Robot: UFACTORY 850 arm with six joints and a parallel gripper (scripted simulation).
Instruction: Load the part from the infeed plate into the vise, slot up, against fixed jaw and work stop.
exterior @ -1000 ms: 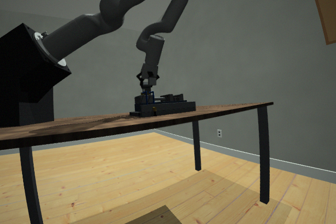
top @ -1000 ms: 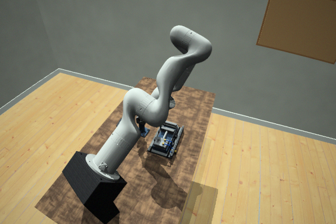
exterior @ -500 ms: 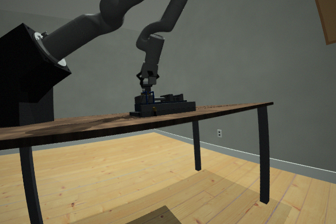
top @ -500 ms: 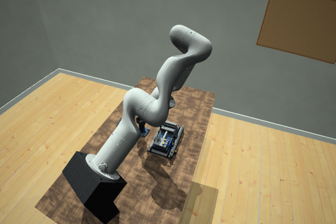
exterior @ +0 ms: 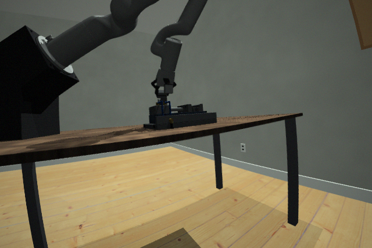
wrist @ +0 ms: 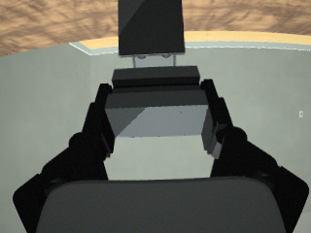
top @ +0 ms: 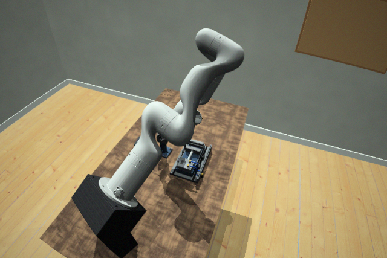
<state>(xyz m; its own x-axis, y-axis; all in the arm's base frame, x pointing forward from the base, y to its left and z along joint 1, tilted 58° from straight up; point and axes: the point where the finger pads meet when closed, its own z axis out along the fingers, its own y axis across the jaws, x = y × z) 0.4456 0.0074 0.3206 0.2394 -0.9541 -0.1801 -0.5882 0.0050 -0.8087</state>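
The part is 10 mm below my hand. Also, from my hand: cylinder rod (110 mm behind, 160 mm to the right, 120 mm below); work stop (10 mm behind, 160 mm to the right, 100 mm below); V-block post (10 mm ahead, 10 mm to the left, 140 mm below).
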